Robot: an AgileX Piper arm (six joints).
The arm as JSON. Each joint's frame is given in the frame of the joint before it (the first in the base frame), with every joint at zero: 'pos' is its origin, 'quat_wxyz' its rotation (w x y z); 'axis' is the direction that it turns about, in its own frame. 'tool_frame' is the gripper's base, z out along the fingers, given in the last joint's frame.
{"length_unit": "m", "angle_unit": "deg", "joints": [
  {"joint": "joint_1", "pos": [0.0, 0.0, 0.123], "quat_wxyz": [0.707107, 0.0, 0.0, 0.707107], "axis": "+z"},
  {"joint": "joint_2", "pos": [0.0, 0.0, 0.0], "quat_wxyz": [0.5, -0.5, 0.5, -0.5], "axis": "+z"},
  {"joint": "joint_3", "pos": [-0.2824, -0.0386, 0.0], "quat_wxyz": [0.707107, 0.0, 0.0, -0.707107], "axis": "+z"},
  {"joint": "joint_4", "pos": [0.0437, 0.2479, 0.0], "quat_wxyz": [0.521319, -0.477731, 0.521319, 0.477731], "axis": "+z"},
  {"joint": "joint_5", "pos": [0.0, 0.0, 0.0], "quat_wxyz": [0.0, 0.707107, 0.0, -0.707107], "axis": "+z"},
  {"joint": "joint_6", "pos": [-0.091, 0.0, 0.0], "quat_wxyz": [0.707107, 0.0, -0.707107, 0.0], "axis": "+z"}
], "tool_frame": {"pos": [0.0, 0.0, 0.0], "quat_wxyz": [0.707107, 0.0, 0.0, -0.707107]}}
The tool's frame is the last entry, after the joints.
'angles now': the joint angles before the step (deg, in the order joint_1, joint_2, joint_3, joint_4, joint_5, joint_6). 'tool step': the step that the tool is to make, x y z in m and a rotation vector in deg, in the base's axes. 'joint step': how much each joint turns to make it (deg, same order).
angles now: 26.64, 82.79, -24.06, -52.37, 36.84, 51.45
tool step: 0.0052, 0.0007, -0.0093, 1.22, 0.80, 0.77
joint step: -1.30, 2.79, -0.06, -1.76, -3.42, 1.09
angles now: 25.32, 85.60, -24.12, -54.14, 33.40, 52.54
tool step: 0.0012, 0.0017, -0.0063, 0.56, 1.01, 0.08
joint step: -0.10, 1.79, -0.01, -0.24, -1.37, 0.71
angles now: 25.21, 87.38, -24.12, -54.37, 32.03, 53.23
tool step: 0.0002, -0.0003, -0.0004, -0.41, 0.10, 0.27
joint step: 0.01, 0.18, 0.00, -0.41, 0.17, 0.02
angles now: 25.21, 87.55, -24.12, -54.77, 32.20, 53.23
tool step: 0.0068, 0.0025, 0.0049, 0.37, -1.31, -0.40
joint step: -0.06, -0.01, -1.61, 0.19, 0.46, -0.03
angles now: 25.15, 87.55, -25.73, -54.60, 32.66, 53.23
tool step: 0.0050, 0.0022, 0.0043, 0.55, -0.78, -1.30
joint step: 0.02, -0.01, -1.48, 1.33, 0.81, -0.17
